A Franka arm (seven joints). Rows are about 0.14 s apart.
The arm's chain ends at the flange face. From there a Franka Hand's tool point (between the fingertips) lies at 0.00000 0.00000 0.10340 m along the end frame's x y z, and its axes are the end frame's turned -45 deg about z.
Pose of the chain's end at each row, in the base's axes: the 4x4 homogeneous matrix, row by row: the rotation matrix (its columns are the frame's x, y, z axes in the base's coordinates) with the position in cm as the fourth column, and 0 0 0 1 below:
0.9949 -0.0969 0.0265 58.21; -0.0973 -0.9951 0.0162 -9.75; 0.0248 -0.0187 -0.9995 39.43; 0 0 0 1
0.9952 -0.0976 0.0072 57.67; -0.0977 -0.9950 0.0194 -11.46; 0.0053 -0.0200 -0.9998 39.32; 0 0 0 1
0.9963 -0.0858 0.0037 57.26; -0.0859 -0.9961 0.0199 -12.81; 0.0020 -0.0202 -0.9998 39.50; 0 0 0 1
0.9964 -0.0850 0.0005 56.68; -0.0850 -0.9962 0.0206 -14.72; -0.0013 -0.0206 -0.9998 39.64; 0 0 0 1
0.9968 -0.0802 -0.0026 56.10; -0.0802 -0.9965 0.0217 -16.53; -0.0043 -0.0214 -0.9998 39.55; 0 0 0 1
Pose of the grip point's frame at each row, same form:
0.7720 0.6350 0.0265 58.48; 0.6348 -0.7724 0.0162 -9.58; 0.0308 0.0043 -0.9995 29.10; 0 0 0 1
0.7727 0.6347 0.0072 57.74; 0.6345 -0.7727 0.0194 -11.26; 0.0179 -0.0104 -0.9998 28.98; 0 0 0 1
0.7652 0.6438 0.0037 57.30; 0.6436 -0.7651 0.0199 -12.60; 0.0157 -0.0129 -0.9998 29.16; 0 0 0 1
0.7647 0.6445 0.0005 56.69; 0.6443 -0.7645 0.0206 -14.51; 0.0136 -0.0155 -0.9998 29.30; 0 0 0 1
0.7616 0.6481 -0.0026 56.07; 0.6479 -0.7613 0.0217 -16.31; 0.0121 -0.0182 -0.9998 29.21; 0 0 0 1

